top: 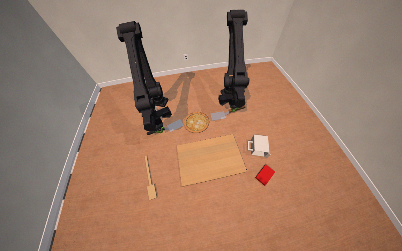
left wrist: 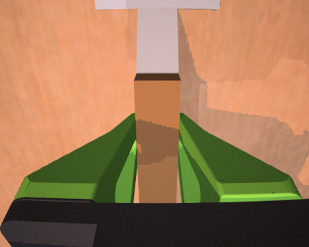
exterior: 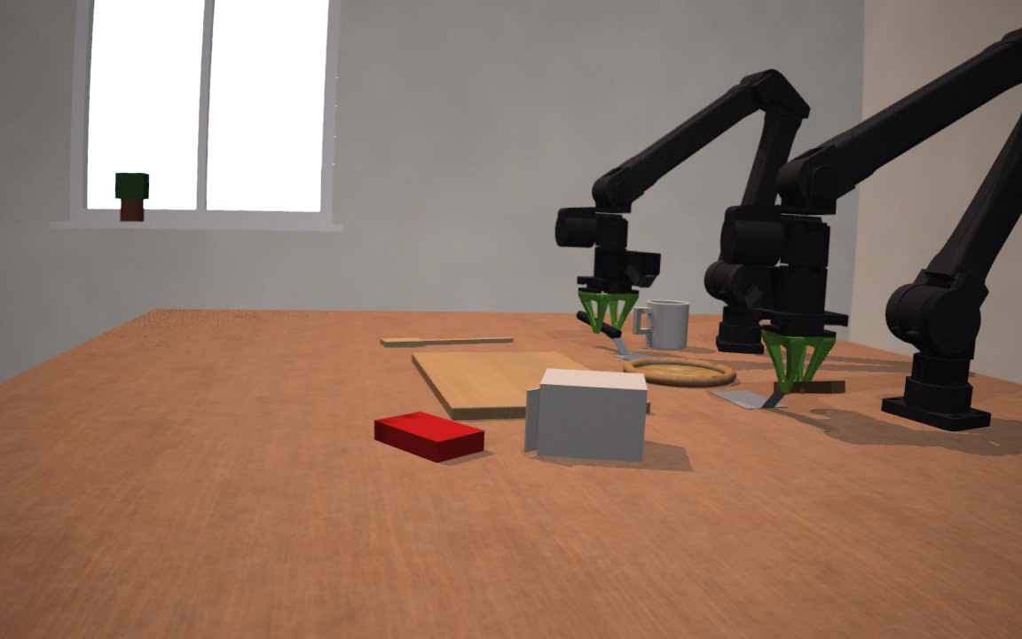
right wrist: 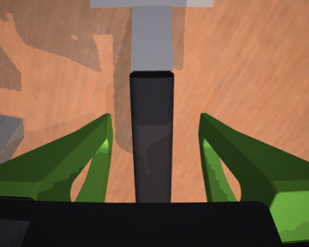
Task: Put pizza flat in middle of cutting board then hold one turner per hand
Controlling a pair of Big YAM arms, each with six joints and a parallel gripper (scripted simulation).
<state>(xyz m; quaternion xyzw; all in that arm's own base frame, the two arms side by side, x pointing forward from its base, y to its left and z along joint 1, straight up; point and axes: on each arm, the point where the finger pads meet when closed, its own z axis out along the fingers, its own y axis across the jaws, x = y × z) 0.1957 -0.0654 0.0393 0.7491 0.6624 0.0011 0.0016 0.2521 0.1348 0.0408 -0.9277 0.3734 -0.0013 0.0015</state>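
The black-handled turner lies 1 cm behind my right hand, 1 cm to the left of it and 1 cm below it. Also, from my right hand: pizza (4 cm behind, 24 cm to the left, 4 cm below); wooden spatula (30 cm ahead, 6 cm to the right, 4 cm below); cutting board (22 cm ahead, 29 cm to the left, 3 cm below).
My left hand is 4 cm to the left of the brown-handled turner and 2 cm above it. Also, from my left hand: white boxy mug 28 cm ahead, 8 cm to the left; then pizza 4 cm ahead, 26 cm to the right, 3 cm below; then cutting board 30 cm ahead, 21 cm to the right, 3 cm below.
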